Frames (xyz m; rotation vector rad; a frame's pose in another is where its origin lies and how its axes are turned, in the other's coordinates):
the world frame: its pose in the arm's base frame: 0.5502 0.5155 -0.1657 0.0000 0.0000 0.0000
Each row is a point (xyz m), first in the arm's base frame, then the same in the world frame.
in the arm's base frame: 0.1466 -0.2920 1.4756
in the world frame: -0.4036 -0.8075 1.6413
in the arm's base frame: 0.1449 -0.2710 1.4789
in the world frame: -0.4053 -0.7865 1.6446
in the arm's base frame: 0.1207 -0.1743 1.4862
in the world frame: -0.4295 -0.6898 1.6519
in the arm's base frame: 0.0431 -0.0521 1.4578
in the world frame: -0.5071 -0.5676 1.6235
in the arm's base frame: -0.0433 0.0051 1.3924
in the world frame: -0.5935 -0.5104 1.5581
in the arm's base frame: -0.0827 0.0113 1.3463
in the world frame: -0.6329 -0.5042 1.5120
